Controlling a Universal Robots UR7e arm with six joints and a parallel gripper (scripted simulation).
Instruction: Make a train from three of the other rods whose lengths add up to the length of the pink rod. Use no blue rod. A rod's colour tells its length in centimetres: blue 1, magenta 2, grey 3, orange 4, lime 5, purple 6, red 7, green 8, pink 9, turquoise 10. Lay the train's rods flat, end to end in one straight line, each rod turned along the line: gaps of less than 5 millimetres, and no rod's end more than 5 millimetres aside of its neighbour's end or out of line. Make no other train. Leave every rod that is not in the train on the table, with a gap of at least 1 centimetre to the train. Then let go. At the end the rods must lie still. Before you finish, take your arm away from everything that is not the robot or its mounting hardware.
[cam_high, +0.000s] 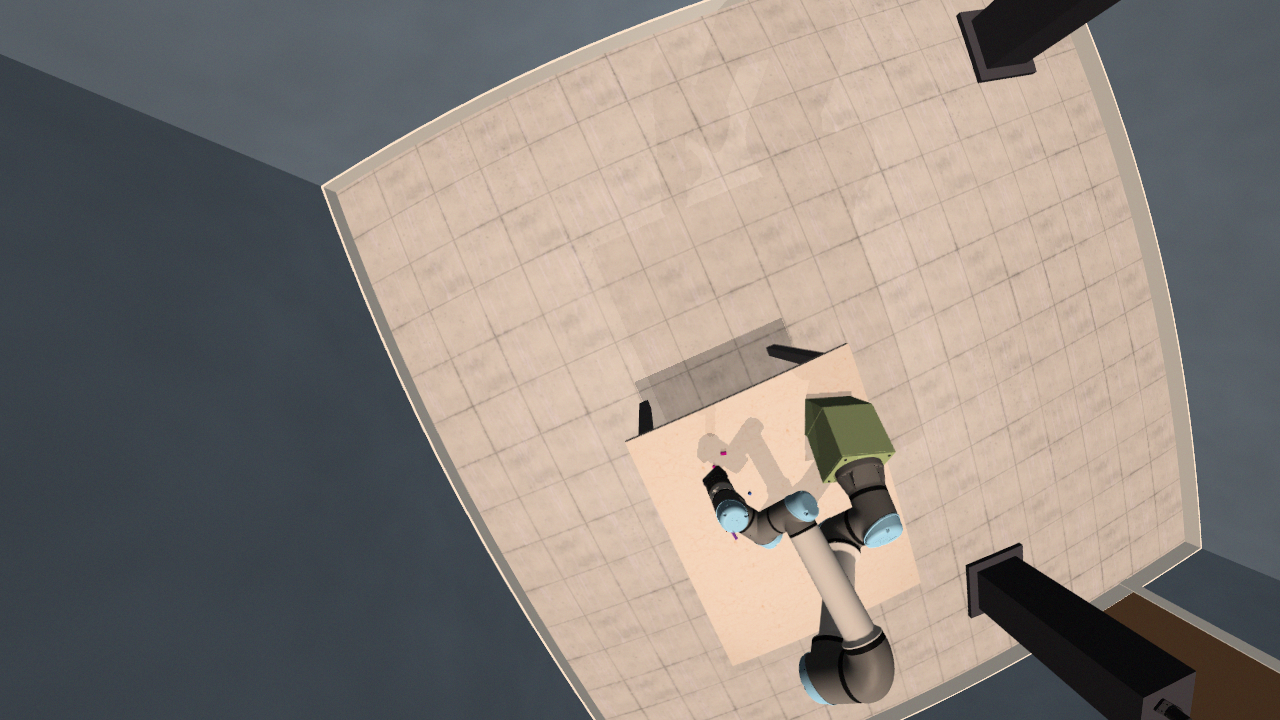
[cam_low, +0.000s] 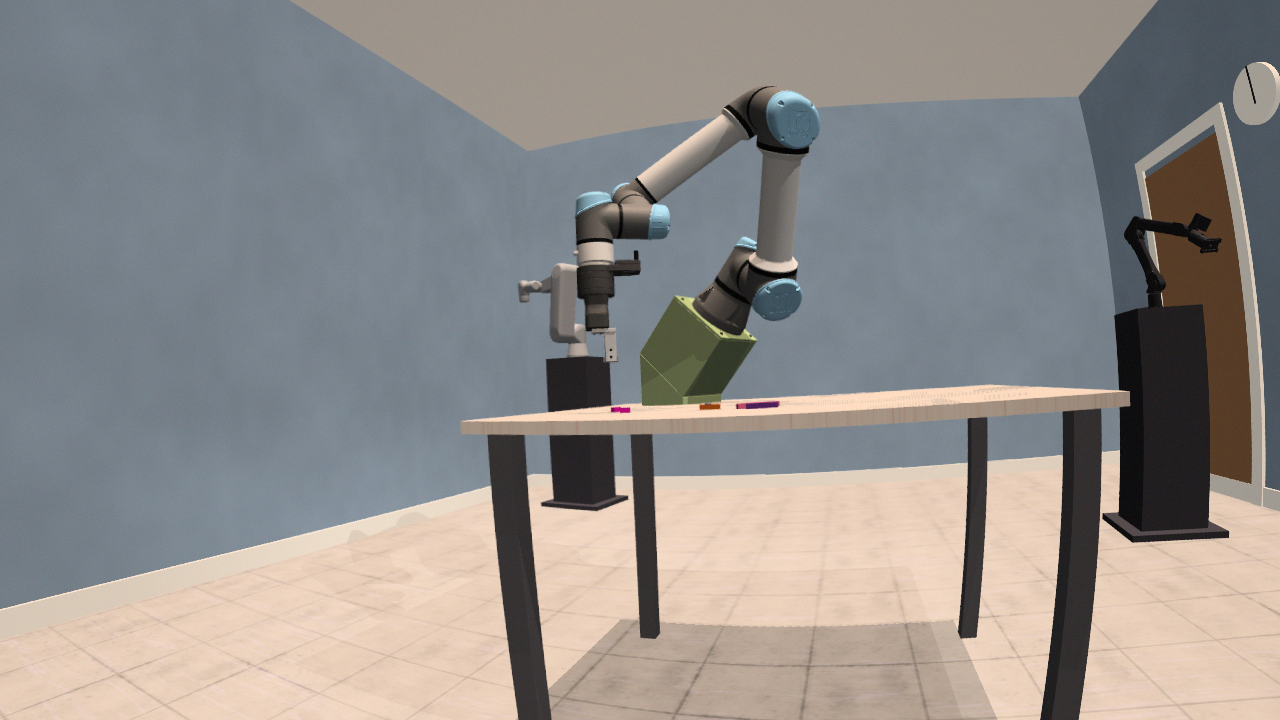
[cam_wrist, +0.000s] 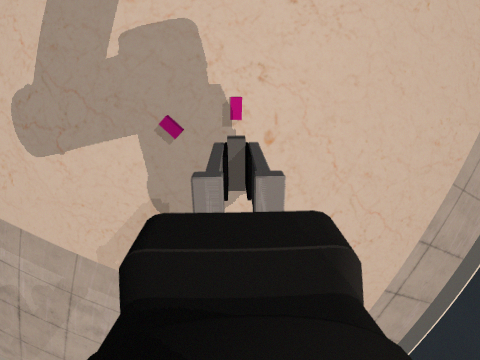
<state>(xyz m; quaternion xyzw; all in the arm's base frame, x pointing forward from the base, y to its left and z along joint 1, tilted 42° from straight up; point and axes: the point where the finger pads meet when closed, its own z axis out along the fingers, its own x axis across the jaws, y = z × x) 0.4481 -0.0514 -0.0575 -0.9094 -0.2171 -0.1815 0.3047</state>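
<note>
Right now the orange rod is 50 mm behind my hand, 190 mm to the left of it and 110 mm below it. The rest, counted from my hand: small blue rod: 110 mm behind, 160 mm to the left, 110 mm below; grey rod: 10 mm below; pink rod: 50 mm behind, 280 mm to the left, 110 mm below.
</note>
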